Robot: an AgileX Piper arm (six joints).
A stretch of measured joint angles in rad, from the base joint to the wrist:
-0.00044 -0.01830 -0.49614 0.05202 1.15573 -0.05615
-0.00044 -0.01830 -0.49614 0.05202 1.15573 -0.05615
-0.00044 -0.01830 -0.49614 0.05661 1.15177 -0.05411
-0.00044 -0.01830 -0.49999 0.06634 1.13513 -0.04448
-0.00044 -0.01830 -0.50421 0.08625 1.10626 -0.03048
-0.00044 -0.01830 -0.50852 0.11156 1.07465 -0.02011
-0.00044 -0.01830 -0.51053 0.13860 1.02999 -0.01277
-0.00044 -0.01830 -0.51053 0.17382 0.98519 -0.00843
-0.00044 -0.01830 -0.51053 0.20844 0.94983 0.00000
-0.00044 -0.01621 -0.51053 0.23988 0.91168 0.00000
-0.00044 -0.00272 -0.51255 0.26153 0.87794 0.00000
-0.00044 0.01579 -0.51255 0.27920 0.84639 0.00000
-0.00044 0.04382 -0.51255 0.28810 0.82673 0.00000
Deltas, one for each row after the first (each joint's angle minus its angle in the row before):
0.00000 0.00000 0.00000 0.00000 0.00000 0.00000
0.00000 0.00000 0.00000 0.00459 -0.00396 0.00204
0.00000 0.00000 -0.00385 0.00973 -0.01664 0.00963
0.00000 0.00000 -0.00422 0.01991 -0.02887 0.01400
0.00000 0.00000 -0.00431 0.02531 -0.03161 0.01037
0.00000 0.00000 -0.00201 0.02704 -0.04466 0.00734
0.00000 0.00000 0.00000 0.03522 -0.04480 0.00434
0.00000 0.00000 0.00000 0.03462 -0.03536 0.00843
0.00000 0.00209 0.00000 0.03144 -0.03815 0.00000
0.00000 0.01349 -0.00202 0.02165 -0.03374 0.00000
0.00000 0.01851 0.00000 0.01767 -0.03155 0.00000
0.00000 0.02803 0.00000 0.00890 -0.01966 0.00000

